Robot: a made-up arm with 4 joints.
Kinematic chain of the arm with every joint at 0, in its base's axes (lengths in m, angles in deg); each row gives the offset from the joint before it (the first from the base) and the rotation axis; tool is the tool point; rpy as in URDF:
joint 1: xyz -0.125 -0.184 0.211 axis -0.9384 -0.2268 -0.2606
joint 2: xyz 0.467 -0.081 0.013 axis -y
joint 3: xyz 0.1 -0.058 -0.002 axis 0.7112 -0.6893 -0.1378
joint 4: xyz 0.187 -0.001 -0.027 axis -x
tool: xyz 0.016 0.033 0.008 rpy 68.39 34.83 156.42
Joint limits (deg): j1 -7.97..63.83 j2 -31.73..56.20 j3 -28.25..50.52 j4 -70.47..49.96
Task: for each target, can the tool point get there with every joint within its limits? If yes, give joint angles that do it. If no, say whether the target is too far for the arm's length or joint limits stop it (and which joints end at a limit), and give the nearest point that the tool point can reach.
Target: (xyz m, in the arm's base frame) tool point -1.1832 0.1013 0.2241
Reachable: no: too far | nearest point 0.2779 -0.0744 0.6793 | short by 1.540 m
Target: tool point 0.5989 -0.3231 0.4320
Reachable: yes | joints 18.95 10.70 26.82 -7.90
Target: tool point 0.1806 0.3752 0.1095
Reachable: no: joint limits stop it (at a limit: joint 1, joint 2) | nearest point 0.3216 -0.0536 0.6608 | short by 0.712 m
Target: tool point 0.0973 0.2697 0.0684
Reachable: no: joint limits stop it (at a limit: joint 1, joint 2, joint 3) | nearest point 0.5158 -0.2471 -0.0468 | short by 0.675 m
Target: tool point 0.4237 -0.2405 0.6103
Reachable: yes | joints 29.96 45.97 39.81 -6.76
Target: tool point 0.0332 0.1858 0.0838
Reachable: no: joint limits stop it (at a limit: joint 1, joint 2, joint 3) | nearest point 0.5132 -0.2490 -0.0491 | short by 0.661 m
